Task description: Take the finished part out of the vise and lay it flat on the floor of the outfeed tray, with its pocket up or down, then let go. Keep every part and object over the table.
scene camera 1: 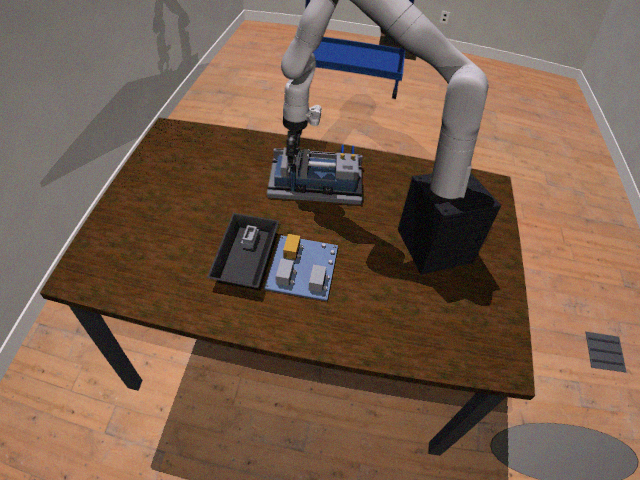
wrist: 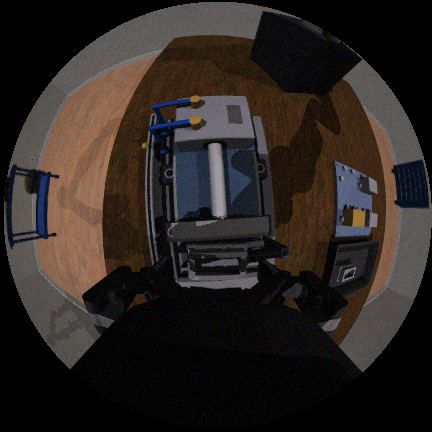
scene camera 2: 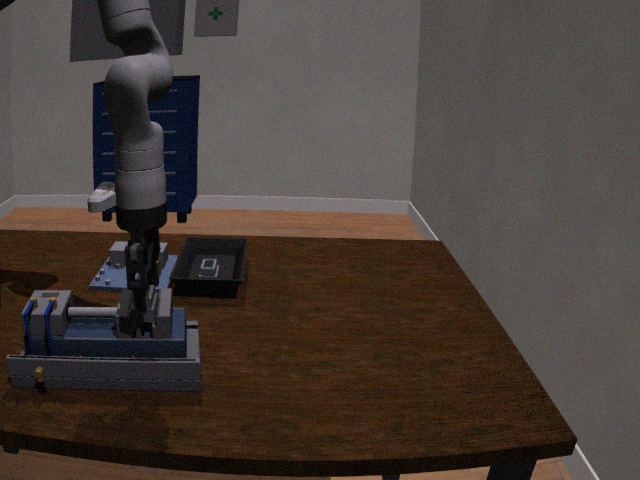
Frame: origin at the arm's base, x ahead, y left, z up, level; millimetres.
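Seen in the pictures: gripper, fingertip midpoint: (scene camera 1: 293,154) (wrist: 215,268) (scene camera 2: 147,298); arm's base, origin of the base link: (scene camera 1: 446,188).
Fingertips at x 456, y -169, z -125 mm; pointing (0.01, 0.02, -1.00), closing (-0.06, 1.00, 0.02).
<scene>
Offsets run from my fingertips to a thing's top centre. "spot": to the spot under its first point.
The vise {9 mm right, 75 mm back, 6 mm down} (scene camera 1: 348,166) (scene camera 2: 103,347) (wrist: 215,120) stands at the back of the table. The grey finished part {1 mm left, 6 mm back, 10 mm up} (wrist: 242,265) sits between its jaws with its pocket up; shadow darkens it, and the gripper mostly hides it in the scene views. My gripper (scene camera 1: 292,173) (scene camera 2: 139,324) (wrist: 215,268) is open and points straight down, with its fingers low at the vise jaws, one toward each end of the part. Contact with the part cannot be made out. The dark outfeed tray (scene camera 1: 240,266) (scene camera 2: 206,287) holds another grey pocketed part {300 mm left, 51 mm ahead, 58 mm down} (scene camera 1: 249,243) near its far end.
A blue plate {347 mm left, 114 mm back, 97 mm down} (scene camera 1: 310,258) (wrist: 342,195) beside the tray carries a yellow block {303 mm left, 73 mm back, 61 mm down} (scene camera 1: 291,246) (wrist: 356,217), two grey blocks and small pegs. Blue hoses {spot: 59 mm right, 143 mm back, 3 mm up} (wrist: 172,125) rise from the vise's cylinder end. A dark nozzle {spot: 62 mm left, 21 mm back, 12 mm down} (wrist: 272,248) is beside the jaws. The black arm pedestal (scene camera 1: 444,237) stands right.
</scene>
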